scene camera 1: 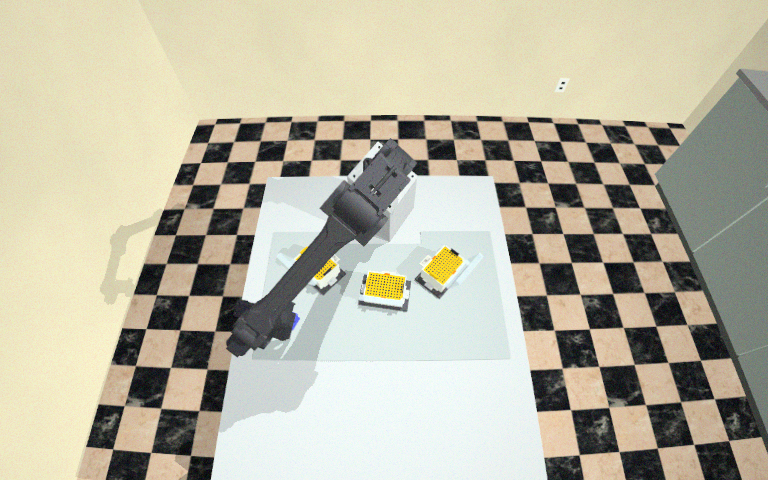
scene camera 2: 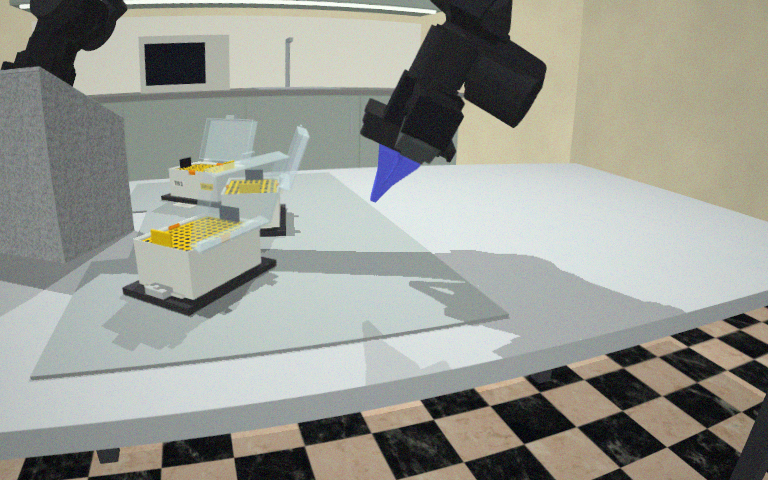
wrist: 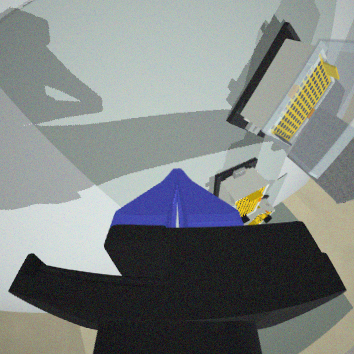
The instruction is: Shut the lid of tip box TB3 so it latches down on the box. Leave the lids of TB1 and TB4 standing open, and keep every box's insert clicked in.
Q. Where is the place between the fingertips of the gripper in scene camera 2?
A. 372,199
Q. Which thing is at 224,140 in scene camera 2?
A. A clear lid.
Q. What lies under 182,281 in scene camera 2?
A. A tip box.
